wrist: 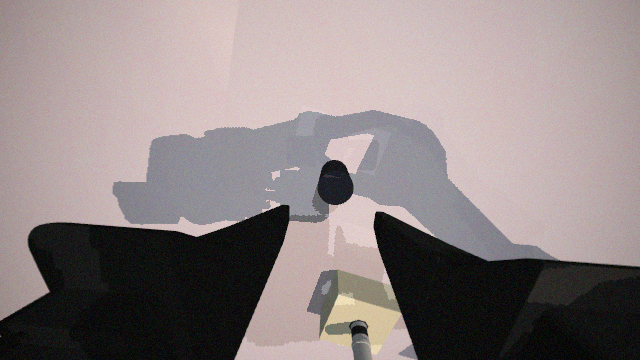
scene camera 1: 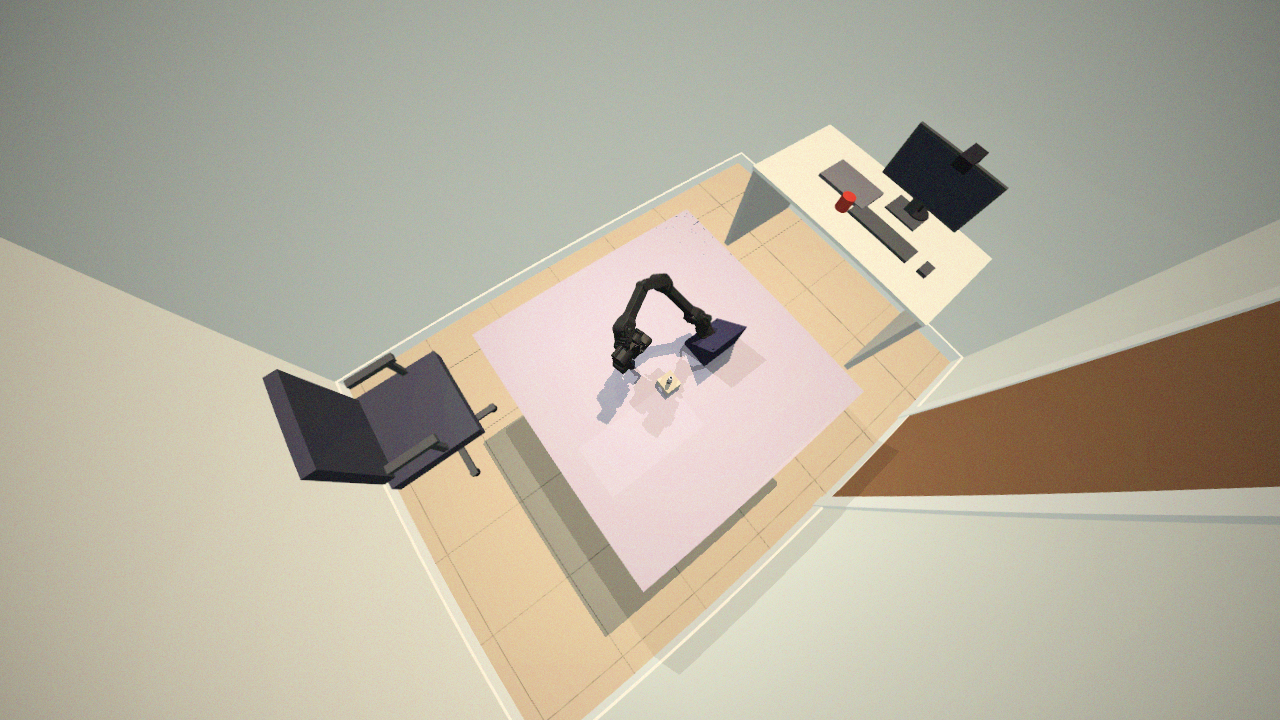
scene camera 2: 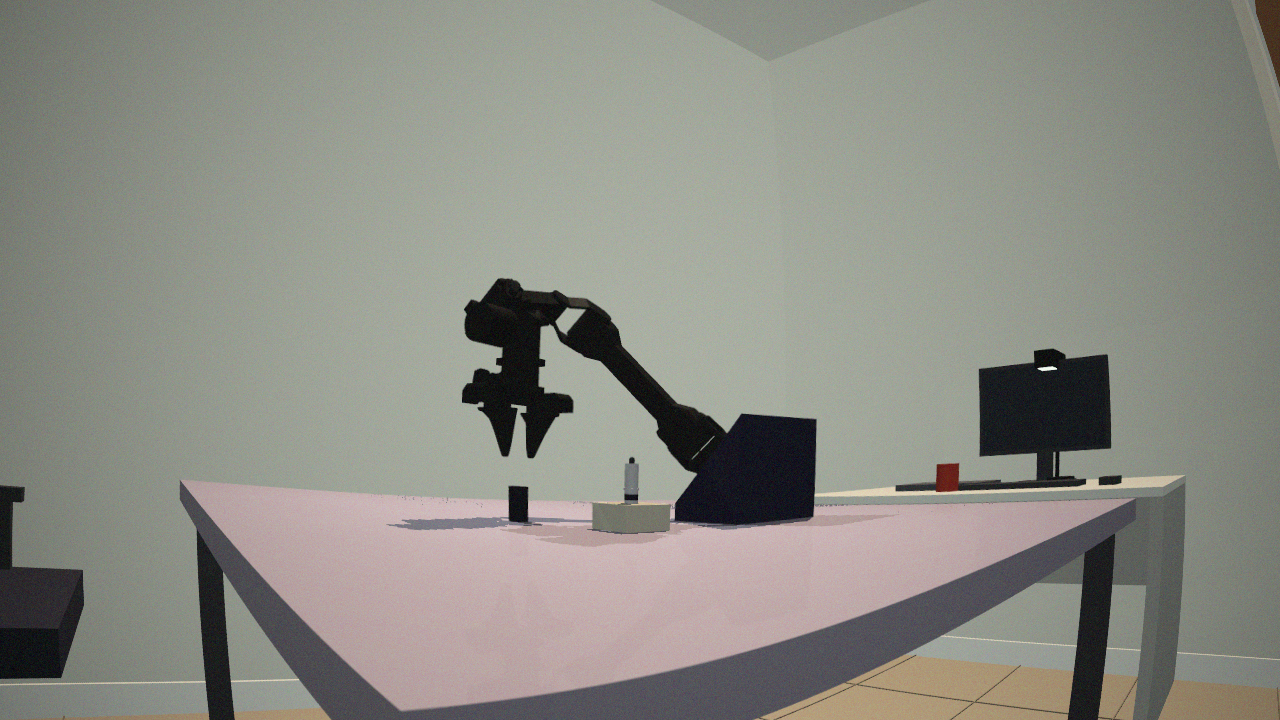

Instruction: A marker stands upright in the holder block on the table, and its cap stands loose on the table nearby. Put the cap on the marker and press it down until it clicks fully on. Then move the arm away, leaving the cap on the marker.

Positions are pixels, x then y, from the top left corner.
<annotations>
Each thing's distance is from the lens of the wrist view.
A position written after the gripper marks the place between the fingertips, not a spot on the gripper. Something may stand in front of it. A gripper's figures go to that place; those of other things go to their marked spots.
gripper (wrist: pixel 331 215): 0.11 m
dark marker cap (wrist: pixel 335 187): 0.15 m
cream holder block (wrist: pixel 350 285): 0.25 m
The marked spots on the cream holder block and the dark marker cap are 0.14 m apart.
</annotations>
